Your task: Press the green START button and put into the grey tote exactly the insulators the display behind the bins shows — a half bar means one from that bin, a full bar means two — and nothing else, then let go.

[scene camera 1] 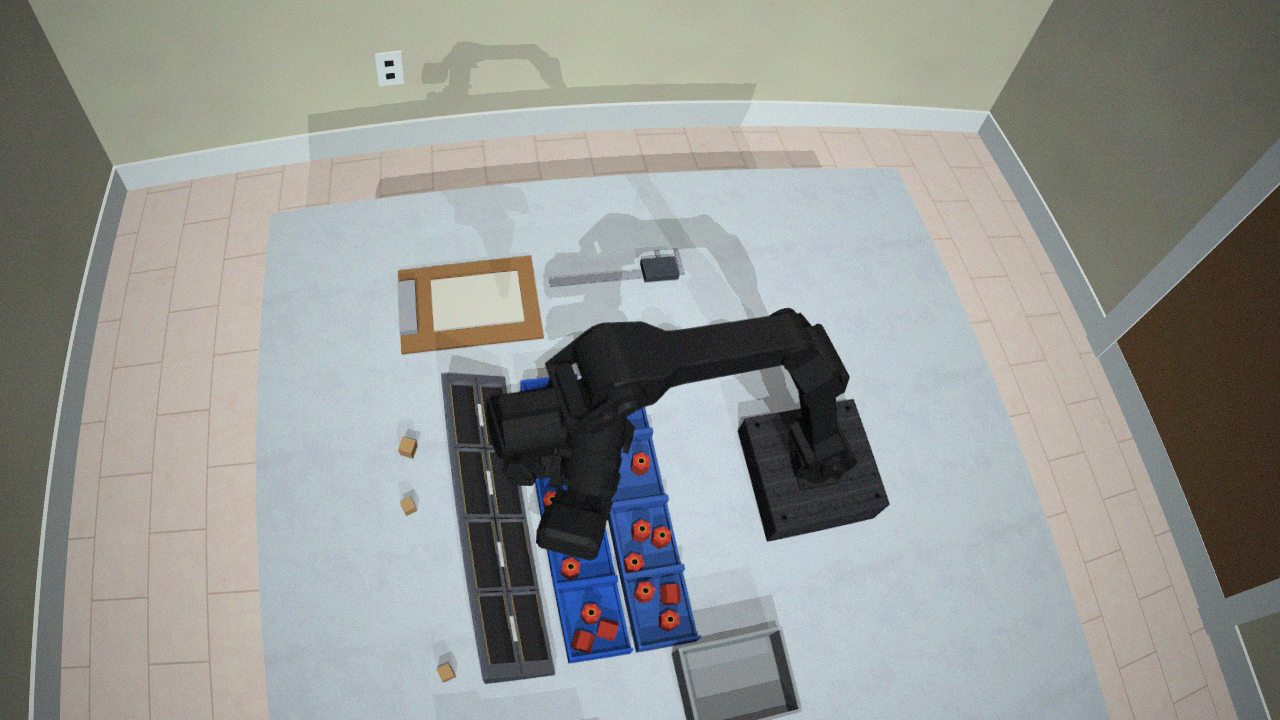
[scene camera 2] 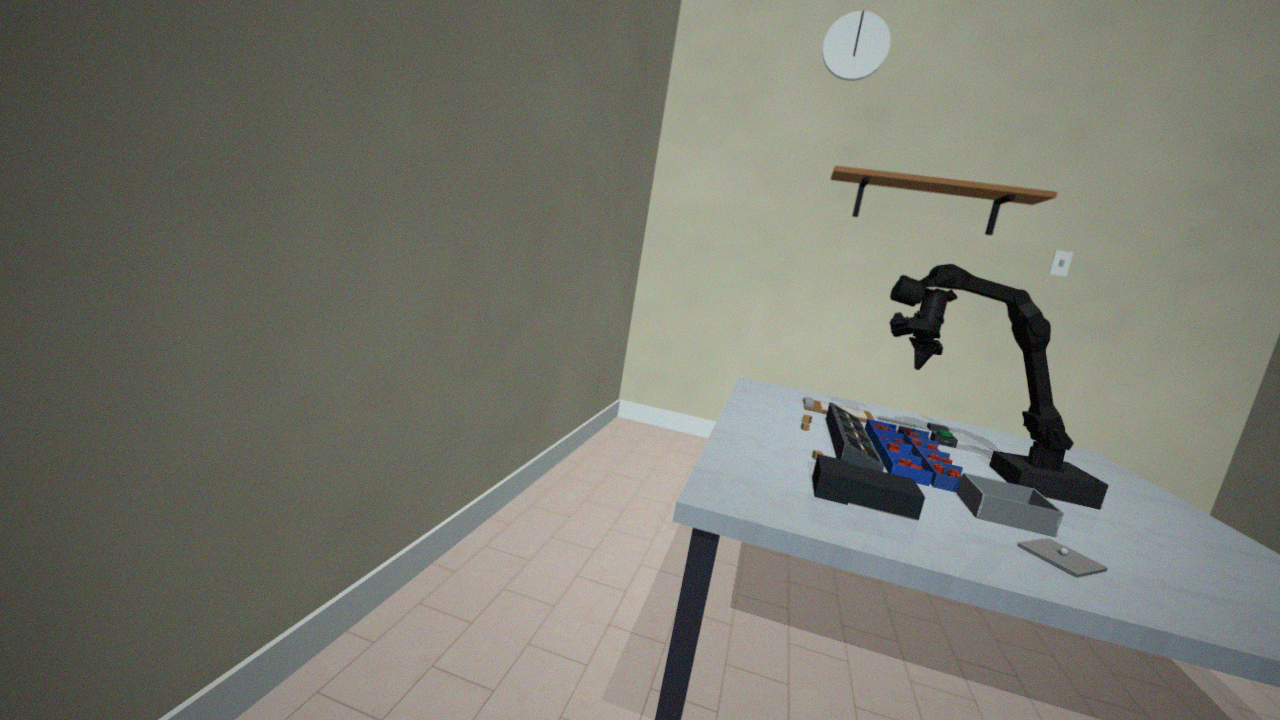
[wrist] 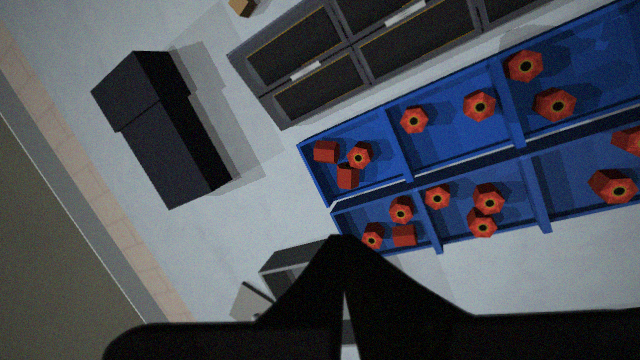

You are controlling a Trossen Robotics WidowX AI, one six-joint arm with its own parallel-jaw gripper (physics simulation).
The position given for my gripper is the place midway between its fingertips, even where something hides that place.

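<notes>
Gripper state: my gripper [scene camera 1: 581, 530], [scene camera 2: 916, 369], [wrist: 340, 245] is shut and holds nothing. A dark display [scene camera 1: 498, 673], [scene camera 2: 843, 450], [wrist: 236, 57] is visible, as is a grey tote [scene camera 1: 752, 669], [scene camera 2: 1025, 508]. I also see a grey caliper [scene camera 1: 660, 268] and a dark box [scene camera 2: 834, 479].
</notes>
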